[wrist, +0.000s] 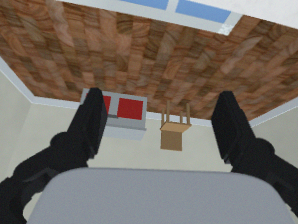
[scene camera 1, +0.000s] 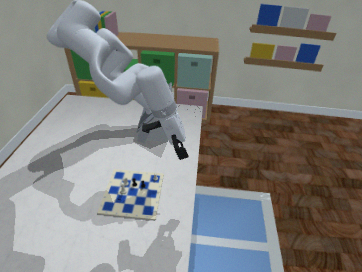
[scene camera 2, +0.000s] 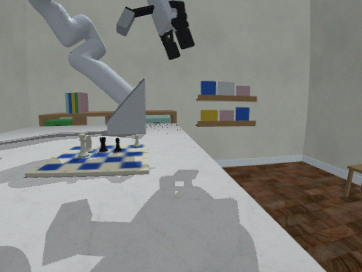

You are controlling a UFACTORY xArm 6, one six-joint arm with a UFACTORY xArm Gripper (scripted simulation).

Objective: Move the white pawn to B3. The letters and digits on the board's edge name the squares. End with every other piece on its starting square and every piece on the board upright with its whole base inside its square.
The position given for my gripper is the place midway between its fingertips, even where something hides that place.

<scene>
In view: my gripper (scene camera 2: 181,53) and a blue-and-cream chessboard (scene camera 2: 131,160).
The blue-and-cream chessboard is seen too in scene camera 1 (scene camera 1: 137,202). My gripper also shows in the wrist view (wrist: 159,103) and in scene camera 1 (scene camera 1: 182,148). The wrist view does not show the blue-and-cream chessboard: it is out of frame.
</scene>
